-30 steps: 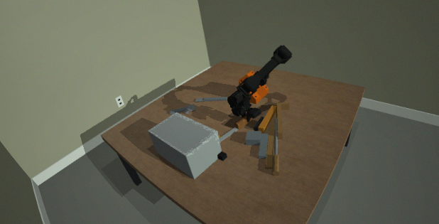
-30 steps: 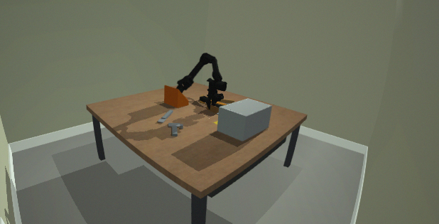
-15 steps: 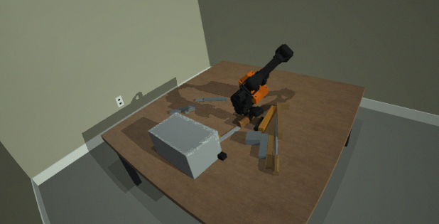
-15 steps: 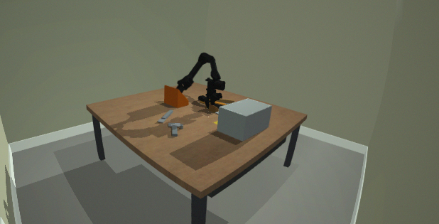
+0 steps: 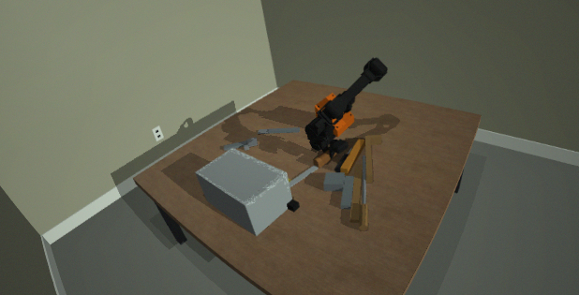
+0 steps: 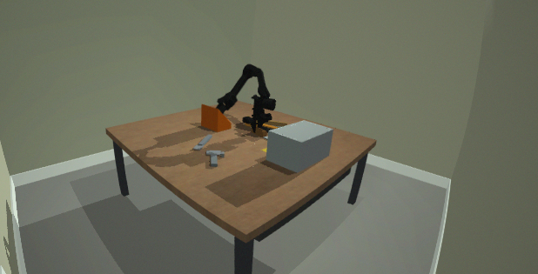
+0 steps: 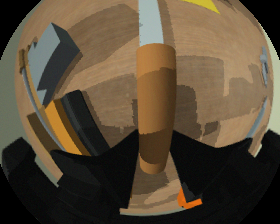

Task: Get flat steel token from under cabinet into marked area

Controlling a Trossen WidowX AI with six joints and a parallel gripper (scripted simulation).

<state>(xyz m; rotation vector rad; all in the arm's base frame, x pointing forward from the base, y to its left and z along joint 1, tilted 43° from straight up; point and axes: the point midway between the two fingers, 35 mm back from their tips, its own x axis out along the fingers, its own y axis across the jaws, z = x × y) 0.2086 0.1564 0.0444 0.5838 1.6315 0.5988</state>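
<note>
The orange bar lies 6 cm behind my gripper tip, 9 cm to the left of it and 1 cm above it. Also, from my gripper tip: grey block (12 cm ahead, 13 cm to the left, 1 cm above); wooden stick (10 cm ahead, 23 cm to the left); grey t-piece (16 cm ahead, 42 cm to the right).
</note>
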